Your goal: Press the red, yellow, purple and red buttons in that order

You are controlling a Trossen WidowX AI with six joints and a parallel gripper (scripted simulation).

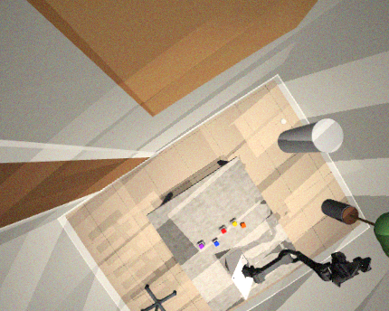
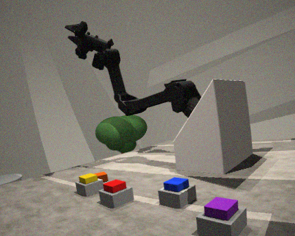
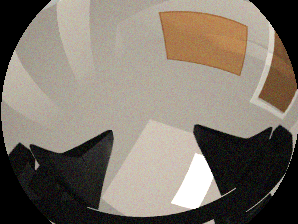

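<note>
The red button lies 150 mm ahead of my gripper tip, 550 mm to the left of it and 550 mm below it. From my gripper tip the other things lie so: purple button 130 mm ahead, 760 mm to the left, 550 mm below; yellow button 160 mm ahead, 440 mm to the left, 550 mm below; blue button 90 mm ahead, 650 mm to the left, 550 mm below.
</note>
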